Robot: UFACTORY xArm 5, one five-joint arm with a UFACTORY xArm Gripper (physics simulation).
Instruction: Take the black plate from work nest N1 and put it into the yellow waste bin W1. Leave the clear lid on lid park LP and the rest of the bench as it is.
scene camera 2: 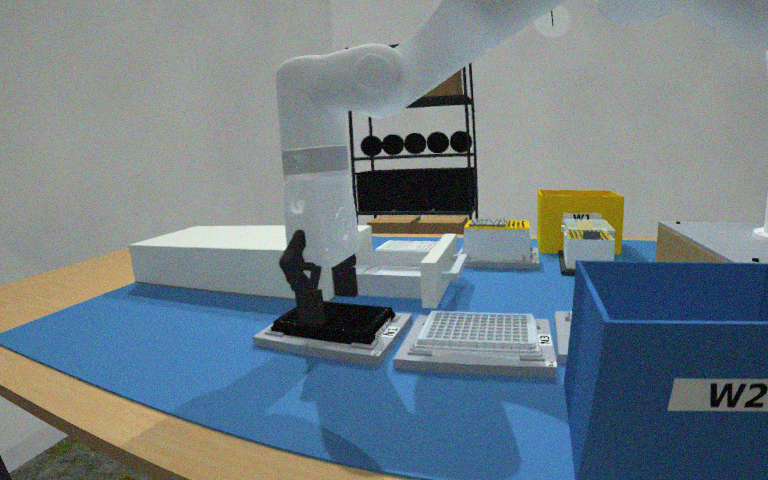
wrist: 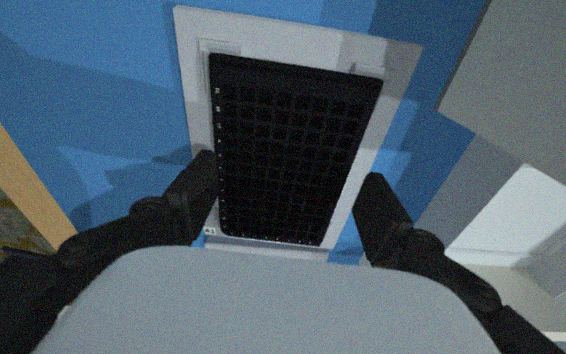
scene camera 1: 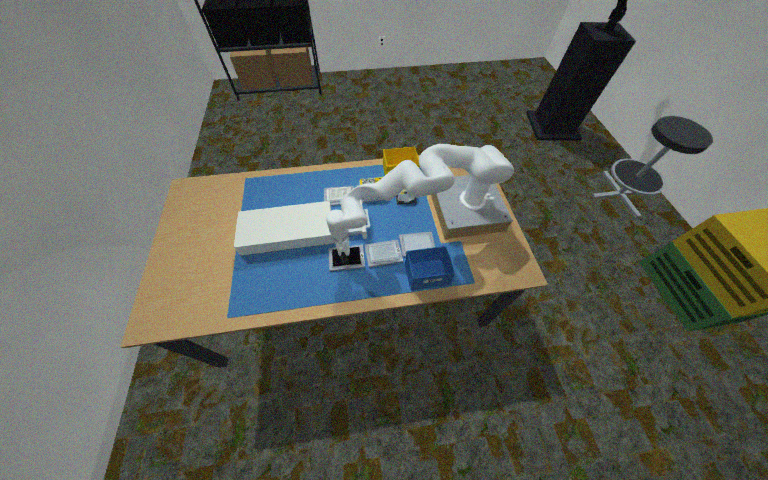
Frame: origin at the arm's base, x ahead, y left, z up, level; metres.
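Seen in the pictures: gripper, fingertip midpoint: point(scene camera 2: 330, 308) point(wrist: 289, 181) point(scene camera 1: 344, 254); arm's base, origin of the base link: point(scene camera 1: 472, 200).
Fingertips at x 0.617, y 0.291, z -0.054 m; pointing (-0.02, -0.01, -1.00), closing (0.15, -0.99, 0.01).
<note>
Offsets run from my fingertips to a thing's top centre. "spot": to the spot under its first point.
The black plate {dy +0.004, dx -0.006, dz -0.006 m} point(scene camera 1: 355, 256) point(scene camera 2: 356, 323) point(wrist: 290, 135) lies flat in work nest N1 point(scene camera 1: 333, 267) point(scene camera 2: 368, 354) point(wrist: 300, 35). My gripper point(scene camera 1: 344, 259) point(scene camera 2: 327, 305) point(wrist: 289, 181) is open and low over the plate, with nothing held. In the wrist view the left finger is close against the plate's left edge, and the right finger stands off its right edge with a gap. The yellow waste bin W1 {dy -0.559, dx -0.264, dz +0.088 m} point(scene camera 1: 390, 163) point(scene camera 2: 549, 226) stands at the back right of the mat. I cannot tell for certain which pale item is the clear lid on lid park LP.
A long white device {spot: dy -0.112, dx +0.291, dz +0.051 m} point(scene camera 1: 283, 226) point(scene camera 2: 209, 254) with an extended drawer stands beside N1. A clear plate {dy -0.023, dx -0.178, dz -0.006 m} point(scene camera 1: 385, 252) point(scene camera 2: 481, 328) sits in N3. Blue bin W2 {dy +0.079, dx -0.377, dz +0.088 m} point(scene camera 1: 428, 271) point(scene camera 2: 651, 350) is at the front right. A yellow-topped box {dy -0.400, dx -0.113, dz +0.045 m} point(scene camera 2: 495, 246) stands near W1.
</note>
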